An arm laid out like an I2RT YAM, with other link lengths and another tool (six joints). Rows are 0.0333 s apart.
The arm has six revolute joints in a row. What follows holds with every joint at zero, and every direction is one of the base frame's. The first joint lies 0.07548 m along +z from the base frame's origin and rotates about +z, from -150 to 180 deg. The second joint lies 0.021 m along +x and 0.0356 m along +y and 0.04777 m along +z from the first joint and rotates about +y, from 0 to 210 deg. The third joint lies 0.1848 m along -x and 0.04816 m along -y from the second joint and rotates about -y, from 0 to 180 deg. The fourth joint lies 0.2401 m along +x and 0.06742 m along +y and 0.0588 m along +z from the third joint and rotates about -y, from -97 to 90 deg. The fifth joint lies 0.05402 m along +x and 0.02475 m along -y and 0.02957 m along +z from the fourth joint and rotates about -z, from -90 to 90 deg. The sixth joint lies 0.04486 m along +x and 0.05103 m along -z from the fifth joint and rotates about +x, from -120 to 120 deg. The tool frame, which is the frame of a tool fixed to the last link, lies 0.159 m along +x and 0.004 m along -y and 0.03 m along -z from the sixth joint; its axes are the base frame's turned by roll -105.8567, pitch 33.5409 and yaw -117.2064 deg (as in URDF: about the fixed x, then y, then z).
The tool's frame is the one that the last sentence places.
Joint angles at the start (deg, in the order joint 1, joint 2, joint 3, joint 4, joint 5, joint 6): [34.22, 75.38, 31.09, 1.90, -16.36, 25.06]
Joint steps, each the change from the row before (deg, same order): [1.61, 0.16, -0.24, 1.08, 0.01, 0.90]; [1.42, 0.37, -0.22, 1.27, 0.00, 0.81]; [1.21, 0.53, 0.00, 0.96, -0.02, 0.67]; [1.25, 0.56, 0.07, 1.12, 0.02, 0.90]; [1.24, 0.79, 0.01, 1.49, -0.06, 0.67]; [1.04, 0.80, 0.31, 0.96, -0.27, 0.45]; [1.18, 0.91, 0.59, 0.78, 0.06, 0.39]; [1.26, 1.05, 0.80, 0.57, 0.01, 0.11]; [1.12, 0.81, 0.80, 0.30, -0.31, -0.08]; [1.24, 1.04, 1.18, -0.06, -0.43, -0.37]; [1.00, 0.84, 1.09, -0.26, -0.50, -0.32]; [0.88, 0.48, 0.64, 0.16, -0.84, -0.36]
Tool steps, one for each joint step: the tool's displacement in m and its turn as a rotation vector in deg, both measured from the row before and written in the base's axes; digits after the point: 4 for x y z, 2 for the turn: [-0.0062, 0.0077, 0.0006, 0.76, 0.01, 1.02]; [-0.0054, 0.0070, 0.0001, 0.74, -0.02, 0.91]; [-0.0047, 0.0059, -0.0002, 0.54, 0.12, 0.80]; [-0.0044, 0.0065, 0.0005, 0.74, 0.11, 0.68]; [-0.0045, 0.0067, -0.0001, 0.74, -0.05, 0.88]; [-0.0043, 0.0062, 0.0004, 0.60, 0.08, 0.98]; [-0.0037, 0.0065, 0.0008, 0.42, -0.08, 0.90]; [-0.0043, 0.0068, 0.0006, 0.26, -0.16, 1.19]; [-0.0048, 0.0066, 0.0014, 0.31, -0.13, 1.41]; [-0.0057, 0.0073, 0.0014, 0.12, -0.14, 1.80]; [-0.0052, 0.0061, 0.0015, 0.11, -0.01, 1.58]; [-0.0058, 0.0059, 0.0022, 0.48, -0.11, 1.75]
